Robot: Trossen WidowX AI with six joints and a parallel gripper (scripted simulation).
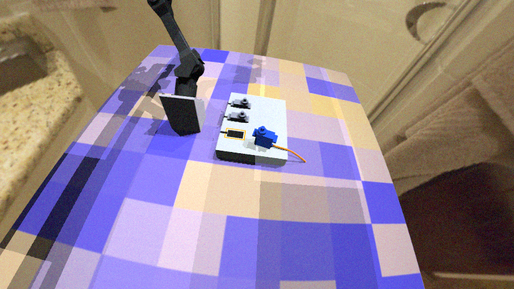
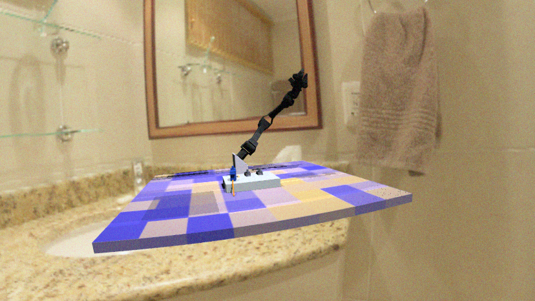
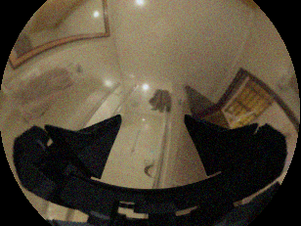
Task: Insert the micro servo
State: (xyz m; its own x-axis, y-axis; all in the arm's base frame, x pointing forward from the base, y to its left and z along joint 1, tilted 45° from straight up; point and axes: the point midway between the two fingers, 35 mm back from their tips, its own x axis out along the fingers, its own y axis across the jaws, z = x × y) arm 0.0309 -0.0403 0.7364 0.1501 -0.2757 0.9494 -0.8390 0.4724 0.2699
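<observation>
The white deck is 32 cm ahead of my gripper tip, 46 cm to the right of it and 69 cm below it.
</observation>
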